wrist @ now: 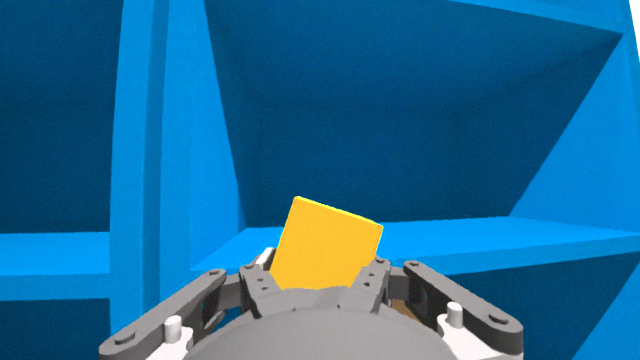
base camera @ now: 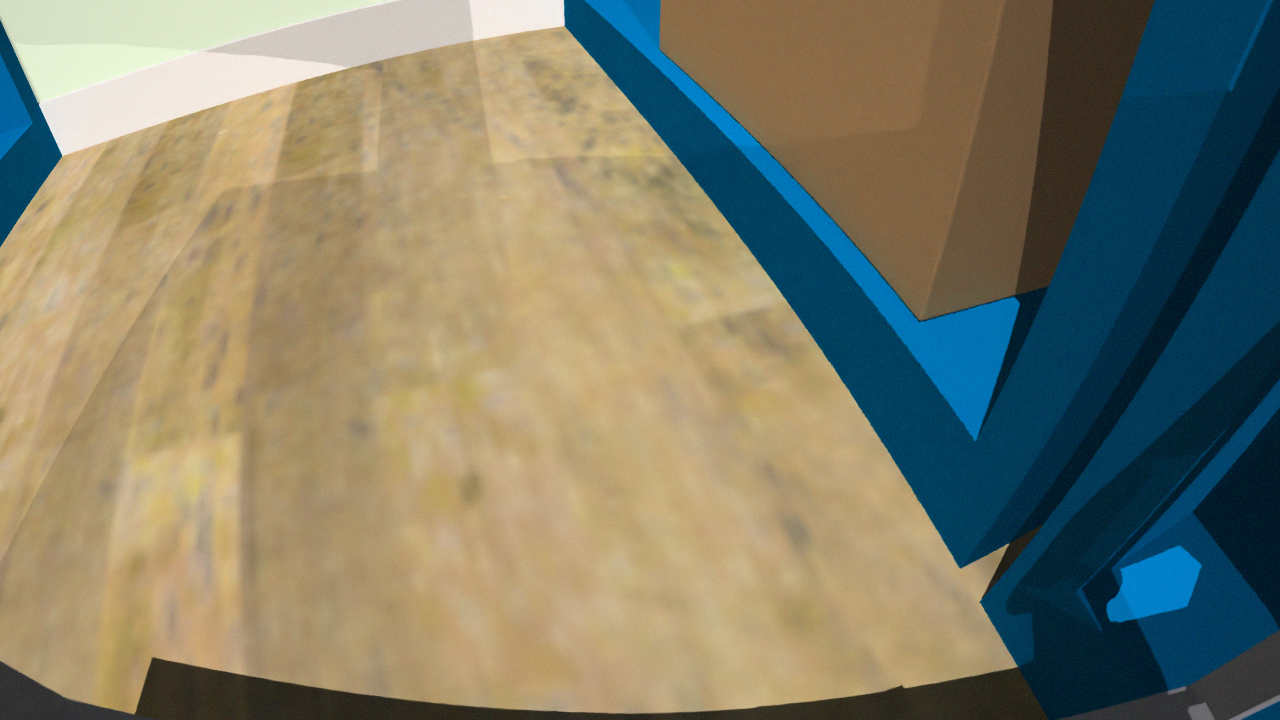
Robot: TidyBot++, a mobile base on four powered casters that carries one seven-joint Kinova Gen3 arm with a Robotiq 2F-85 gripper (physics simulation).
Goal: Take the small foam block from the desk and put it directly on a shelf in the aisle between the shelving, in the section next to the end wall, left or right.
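Frame: origin at the arm's base, x ahead, y left, z up, level; metres.
Seen in the pictures: gripper, fingertip midpoint: [wrist: 315,256].
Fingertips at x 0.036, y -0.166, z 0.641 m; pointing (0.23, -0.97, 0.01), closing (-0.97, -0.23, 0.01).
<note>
A point is followed by its place in that frame.
The small yellow foam block [wrist: 327,242] {x 0.019, y -0.125, z 0.666 m} is held tilted in my gripper [wrist: 315,256] {x 0.036, y -0.166, z 0.641 m}, at the lower middle of the wrist view. The gripper is shut on the block, and its upper part sticks out beyond the fingers. Behind the block is an open compartment of blue shelving, with a shelf board [wrist: 480,240] {x -0.231, y -0.410, z 0.594 m} at about the block's height. The block hides part of this board. The gripper and block do not show in the base view. The end wall [base camera: 223,22] {x 1.005, y 0.568, z -0.276 m} shows at the top left of the base view, with blue shelving [base camera: 805,358] at the right.
A blue upright [wrist: 132,175] {x 0.287, y -0.189, z 0.720 m} separates the compartment from another on the left in the wrist view. A shelf board [wrist: 550,12] {x -0.383, y -0.406, z 1.032 m} crosses above. A brown box [base camera: 850,116] {x 0.504, y -0.140, z -0.237 m} stands on the low right shelf in the base view. Wooden floor [base camera: 492,358] {x 0.452, y 0.089, z -0.396 m} runs along the aisle, with shelving [base camera: 22,170] {x 0.781, y 0.827, z -0.356 m} at far left.
</note>
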